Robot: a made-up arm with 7 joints.
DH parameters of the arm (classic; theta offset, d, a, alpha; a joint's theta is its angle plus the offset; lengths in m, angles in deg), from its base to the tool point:
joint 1: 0 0.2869 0 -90
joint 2: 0 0 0 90
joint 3: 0 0.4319 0.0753 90
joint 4: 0 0 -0.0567 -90
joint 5: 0 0.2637 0 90
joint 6: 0 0 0.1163 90
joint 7: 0 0 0 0
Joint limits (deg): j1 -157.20..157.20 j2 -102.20..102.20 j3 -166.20..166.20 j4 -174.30..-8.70 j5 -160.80..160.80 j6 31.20..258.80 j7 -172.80..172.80
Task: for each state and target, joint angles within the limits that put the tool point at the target. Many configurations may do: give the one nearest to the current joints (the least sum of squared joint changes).
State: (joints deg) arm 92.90 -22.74 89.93 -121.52 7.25 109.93 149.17
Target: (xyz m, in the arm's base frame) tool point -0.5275 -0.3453 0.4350
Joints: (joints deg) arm 76.83 -54.23 109.12 -101.66 5.05 113.02 149.17
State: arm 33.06 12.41 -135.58 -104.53 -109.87 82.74 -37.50
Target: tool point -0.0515 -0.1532 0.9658
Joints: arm 27.94 28.64 -161.66 -83.84 -110.83 74.42 -37.50
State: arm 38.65 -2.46 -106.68 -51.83 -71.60 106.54 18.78
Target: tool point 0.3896 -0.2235 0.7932
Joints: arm 53.11 8.91 -98.72 -88.38 -77.58 112.73 18.78
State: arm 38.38 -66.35 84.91 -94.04 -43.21 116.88 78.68
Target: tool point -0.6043 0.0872 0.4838
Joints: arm 40.11 -65.62 84.11 -101.29 -43.95 115.78 78.68
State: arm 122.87 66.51 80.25 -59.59 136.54 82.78 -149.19
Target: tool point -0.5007 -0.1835 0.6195
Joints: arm 141.55 48.50 97.97 -99.15 136.37 89.19 -149.19
